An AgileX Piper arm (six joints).
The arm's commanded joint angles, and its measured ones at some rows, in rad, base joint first. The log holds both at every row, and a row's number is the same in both.
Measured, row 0:
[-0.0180 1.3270 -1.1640 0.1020 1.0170 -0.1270]
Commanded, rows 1 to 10:
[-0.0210 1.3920 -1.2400 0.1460 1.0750 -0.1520]
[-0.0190 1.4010 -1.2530 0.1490 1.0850 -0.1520]
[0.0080 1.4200 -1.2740 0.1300 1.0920 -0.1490]
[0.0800 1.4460 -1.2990 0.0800 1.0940 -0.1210]
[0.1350 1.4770 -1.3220 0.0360 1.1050 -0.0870]
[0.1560 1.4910 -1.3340 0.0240 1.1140 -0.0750]
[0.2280 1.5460 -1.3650 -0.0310 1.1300 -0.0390]
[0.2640 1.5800 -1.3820 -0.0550 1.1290 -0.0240]
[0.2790 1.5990 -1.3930 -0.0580 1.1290 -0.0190]
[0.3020 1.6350 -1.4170 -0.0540 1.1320 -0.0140]
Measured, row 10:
[0.2710 1.5940 -1.3890 -0.0420 1.1240 -0.0340]
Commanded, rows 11 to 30:
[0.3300 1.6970 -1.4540 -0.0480 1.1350 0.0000]
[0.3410 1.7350 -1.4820 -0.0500 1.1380 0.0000]
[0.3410 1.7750 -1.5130 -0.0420 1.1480 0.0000]
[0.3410 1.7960 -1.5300 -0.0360 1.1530 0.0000]
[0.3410 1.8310 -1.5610 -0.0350 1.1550 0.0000]
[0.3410 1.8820 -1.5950 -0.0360 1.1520 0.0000]
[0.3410 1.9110 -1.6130 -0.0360 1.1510 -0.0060]
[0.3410 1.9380 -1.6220 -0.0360 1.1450 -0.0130]
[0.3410 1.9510 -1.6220 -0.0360 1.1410 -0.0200]
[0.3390 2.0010 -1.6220 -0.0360 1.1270 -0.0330]
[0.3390 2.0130 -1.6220 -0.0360 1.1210 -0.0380]
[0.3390 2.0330 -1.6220 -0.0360 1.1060 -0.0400]
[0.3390 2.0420 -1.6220 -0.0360 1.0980 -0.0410]
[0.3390 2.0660 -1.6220 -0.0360 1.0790 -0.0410]
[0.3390 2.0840 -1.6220 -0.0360 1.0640 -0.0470]
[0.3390 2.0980 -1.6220 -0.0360 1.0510 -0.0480]
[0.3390 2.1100 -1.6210 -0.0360 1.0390 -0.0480]
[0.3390 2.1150 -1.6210 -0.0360 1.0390 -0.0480]
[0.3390 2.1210 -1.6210 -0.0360 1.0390 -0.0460]
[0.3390 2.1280 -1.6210 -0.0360 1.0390 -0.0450]
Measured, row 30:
[0.3400 2.1190 -1.6190 -0.0370 1.0450 -0.0370]
